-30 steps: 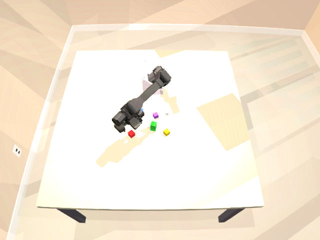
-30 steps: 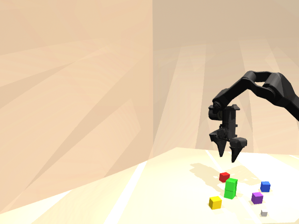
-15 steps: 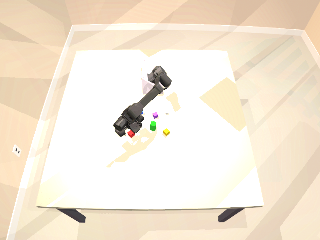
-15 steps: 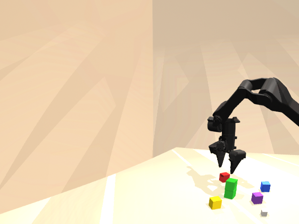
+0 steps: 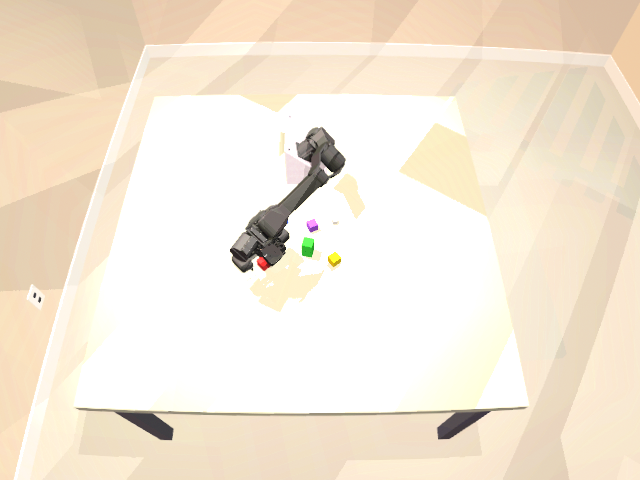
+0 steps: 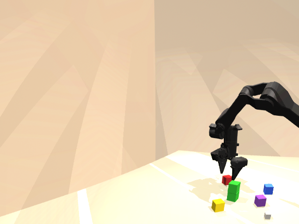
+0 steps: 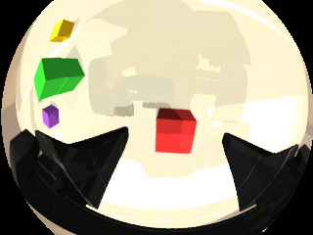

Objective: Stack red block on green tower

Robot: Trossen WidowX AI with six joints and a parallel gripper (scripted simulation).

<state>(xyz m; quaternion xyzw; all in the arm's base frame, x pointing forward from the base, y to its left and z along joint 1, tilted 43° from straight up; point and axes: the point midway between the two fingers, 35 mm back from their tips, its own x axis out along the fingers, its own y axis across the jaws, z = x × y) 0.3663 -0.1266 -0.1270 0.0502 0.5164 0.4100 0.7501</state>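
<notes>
Now: gripper tip 1 cm above the red block. Round my gripper tip: purple cube (18 cm to the left, 12 cm behind, 1 cm below); then yellow cube (23 cm to the left, 2 cm ahead, 1 cm below); then blue cube (17 cm behind, 8 cm to the left, 1 cm below).
</notes>
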